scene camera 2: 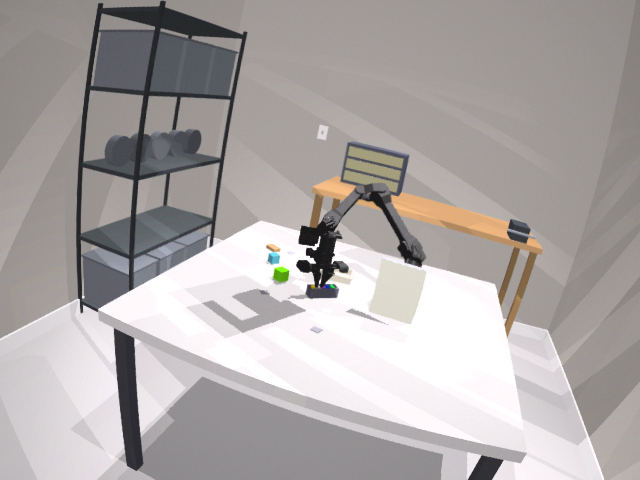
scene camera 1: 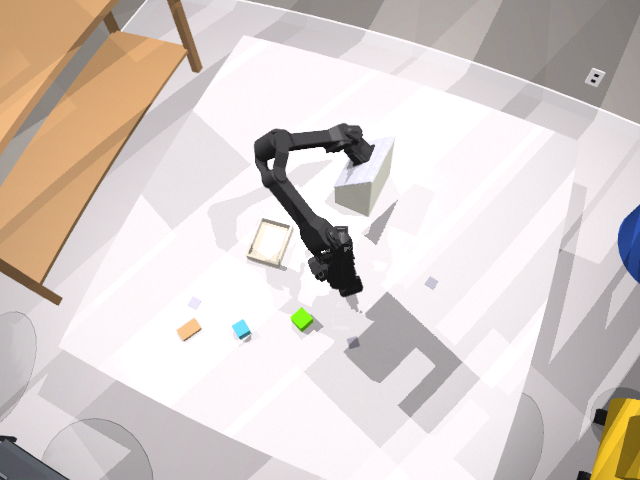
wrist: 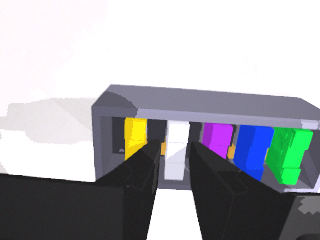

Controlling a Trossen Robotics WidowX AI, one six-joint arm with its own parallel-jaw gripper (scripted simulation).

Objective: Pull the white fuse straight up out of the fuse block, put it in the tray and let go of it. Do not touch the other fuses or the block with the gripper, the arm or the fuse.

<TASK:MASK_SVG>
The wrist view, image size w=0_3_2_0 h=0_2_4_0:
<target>my gripper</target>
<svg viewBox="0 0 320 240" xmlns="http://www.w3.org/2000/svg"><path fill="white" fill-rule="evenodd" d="M191 143L189 154L192 198L201 231L201 240L320 240L320 192L277 192L270 186L248 175L224 157L222 158L201 142ZM161 140L151 139L122 164L94 182L0 173L0 240L147 240L158 186Z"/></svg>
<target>white fuse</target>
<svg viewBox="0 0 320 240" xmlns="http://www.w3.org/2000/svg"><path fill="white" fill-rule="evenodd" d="M168 120L165 179L183 180L190 124L189 121Z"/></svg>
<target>yellow fuse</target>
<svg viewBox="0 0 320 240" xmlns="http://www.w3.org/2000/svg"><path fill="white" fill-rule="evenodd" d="M147 119L126 117L124 137L125 160L145 145Z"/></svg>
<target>purple fuse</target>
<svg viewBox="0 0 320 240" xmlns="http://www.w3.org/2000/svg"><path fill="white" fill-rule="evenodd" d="M205 122L202 144L222 158L225 158L227 148L230 145L233 127L231 124Z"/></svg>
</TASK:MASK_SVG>
